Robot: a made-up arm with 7 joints. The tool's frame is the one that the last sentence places.
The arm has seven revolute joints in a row. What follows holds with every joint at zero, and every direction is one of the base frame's.
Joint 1 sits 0.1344 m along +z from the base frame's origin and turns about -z.
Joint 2 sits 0.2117 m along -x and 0.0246 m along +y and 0.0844 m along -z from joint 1 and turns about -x.
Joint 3 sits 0.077 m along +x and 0.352 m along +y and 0.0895 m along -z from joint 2 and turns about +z.
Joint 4 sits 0.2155 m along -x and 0.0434 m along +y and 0.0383 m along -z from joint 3 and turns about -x.
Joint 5 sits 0.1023 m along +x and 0.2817 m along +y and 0.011 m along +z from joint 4 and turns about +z.
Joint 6 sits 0.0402 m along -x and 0.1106 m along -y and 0.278 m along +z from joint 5 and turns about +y.
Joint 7 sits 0.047 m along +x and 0.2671 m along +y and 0.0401 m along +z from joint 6 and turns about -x.
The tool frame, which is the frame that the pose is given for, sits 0.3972 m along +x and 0.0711 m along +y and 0.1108 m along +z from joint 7; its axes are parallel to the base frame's.
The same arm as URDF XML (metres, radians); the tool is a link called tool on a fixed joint. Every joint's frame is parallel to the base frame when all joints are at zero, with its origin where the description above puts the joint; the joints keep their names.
<robot name="arm">
  <joint name="joint 1" type="continuous">
    <parent link="base_link"/>
    <child link="link1"/>
    <origin xyz="0 0 0.1344"/>
    <axis xyz="0 0 -1"/>
  </joint>
  <joint name="joint 2" type="continuous">
    <parent link="link1"/>
    <child link="link2"/>
    <origin xyz="-0.2117 0.0246 -0.0844"/>
    <axis xyz="-1 0 0"/>
  </joint>
  <joint name="joint 3" type="continuous">
    <parent link="link2"/>
    <child link="link3"/>
    <origin xyz="0.077 0.352 -0.0895"/>
    <axis xyz="0 0 1"/>
  </joint>
  <joint name="joint 4" type="continuous">
    <parent link="link3"/>
    <child link="link4"/>
    <origin xyz="-0.2155 0.0434 -0.0383"/>
    <axis xyz="-1 0 0"/>
  </joint>
  <joint name="joint 5" type="continuous">
    <parent link="link4"/>
    <child link="link5"/>
    <origin xyz="0.1023 0.2817 0.011"/>
    <axis xyz="0 0 1"/>
  </joint>
  <joint name="joint 6" type="continuous">
    <parent link="link5"/>
    <child link="link6"/>
    <origin xyz="-0.0402 -0.1106 0.278"/>
    <axis xyz="0 1 0"/>
  </joint>
  <joint name="joint 7" type="continuous">
    <parent link="link6"/>
    <child link="link7"/>
    <origin xyz="0.047 0.2671 0.0401"/>
    <axis xyz="-1 0 0"/>
  </joint>
  <joint name="tool_fixed" type="fixed">
    <parent link="link7"/>
    <child link="tool"/>
    <origin xyz="0.3972 0.0711 0.1108"/>
  </joint>
  <link name="base_link"/>
  <link name="link1"/>
  <link name="link2"/>
  <link name="link3"/>
  <link name="link4"/>
  <link name="link5"/>
  <link name="link6"/>
  <link name="link7"/>
  <link name="tool"/>
</robot>

